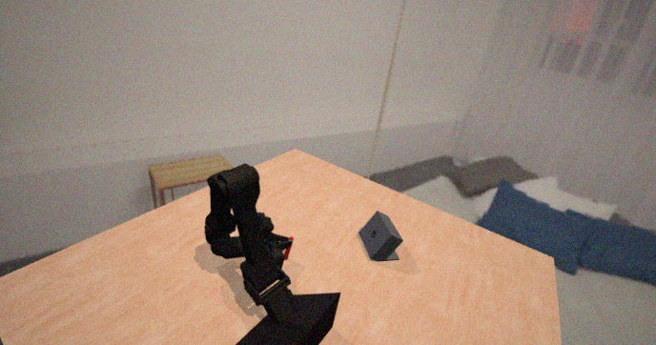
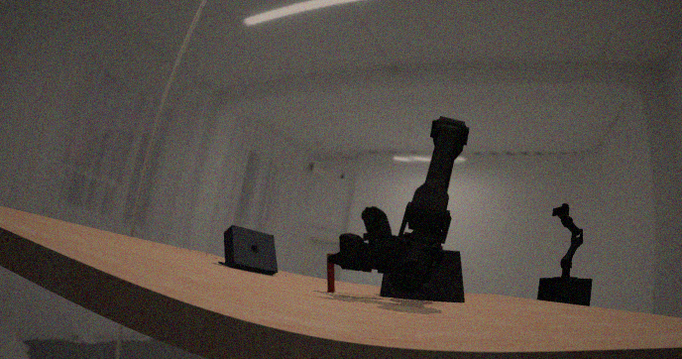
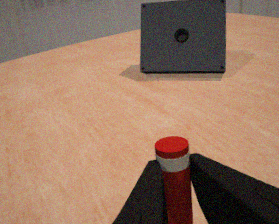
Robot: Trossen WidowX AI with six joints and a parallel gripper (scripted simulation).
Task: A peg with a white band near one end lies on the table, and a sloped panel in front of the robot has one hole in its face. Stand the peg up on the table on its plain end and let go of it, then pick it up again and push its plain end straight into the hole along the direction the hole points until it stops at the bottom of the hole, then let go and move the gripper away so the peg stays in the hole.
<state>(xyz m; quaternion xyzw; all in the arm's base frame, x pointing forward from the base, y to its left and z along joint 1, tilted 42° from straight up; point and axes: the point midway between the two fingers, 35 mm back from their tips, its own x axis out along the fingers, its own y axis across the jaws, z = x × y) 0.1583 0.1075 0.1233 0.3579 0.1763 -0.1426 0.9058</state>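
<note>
My gripper tip is now 10 mm above the red peg. From my gripper tip the other things lie so: sloped panel (240 mm ahead, 190 mm to the right, 20 mm below).
</note>
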